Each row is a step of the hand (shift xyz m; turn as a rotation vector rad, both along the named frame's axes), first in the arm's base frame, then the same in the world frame.
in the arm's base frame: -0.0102 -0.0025 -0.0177 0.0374 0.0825 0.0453
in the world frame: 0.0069 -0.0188 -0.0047 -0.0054 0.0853 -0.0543
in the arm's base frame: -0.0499 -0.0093 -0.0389 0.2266 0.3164 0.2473
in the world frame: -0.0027 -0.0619 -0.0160 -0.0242 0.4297 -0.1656
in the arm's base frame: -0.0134 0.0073 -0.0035 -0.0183 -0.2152 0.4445
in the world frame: -0.0054 -0.0086 -0.0119 -0.3665 0.1755 0.2812
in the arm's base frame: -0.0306 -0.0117 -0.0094 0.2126 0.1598 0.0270
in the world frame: -0.0131 -0.0314 -0.0014 0.1256 0.2253 -0.0704
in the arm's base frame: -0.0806 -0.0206 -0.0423 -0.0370 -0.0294 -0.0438
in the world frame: -0.0204 -0.0896 -0.0166 0.0080 -0.0637 0.0059
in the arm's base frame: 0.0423 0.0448 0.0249 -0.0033 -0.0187 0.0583
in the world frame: 0.0109 0.0617 -0.0221 -0.0480 0.0261 0.0278
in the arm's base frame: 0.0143 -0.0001 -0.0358 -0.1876 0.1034 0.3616
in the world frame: 0.0366 -0.0120 -0.0023 -0.3903 0.1305 -0.0855
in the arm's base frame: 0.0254 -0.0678 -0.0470 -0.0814 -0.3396 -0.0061
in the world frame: 0.0478 -0.0372 0.0615 -0.0695 -0.1910 0.2841
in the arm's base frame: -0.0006 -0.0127 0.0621 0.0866 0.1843 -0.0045
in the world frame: -0.0488 0.0326 0.0240 0.0708 0.1282 -0.1415
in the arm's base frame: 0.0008 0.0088 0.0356 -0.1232 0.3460 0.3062
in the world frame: -0.0262 0.0257 -0.0007 -0.2908 0.2348 -0.2983
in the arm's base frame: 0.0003 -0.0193 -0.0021 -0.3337 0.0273 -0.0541
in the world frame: 0.0005 -0.0085 0.0174 -0.1699 -0.2536 -0.1479
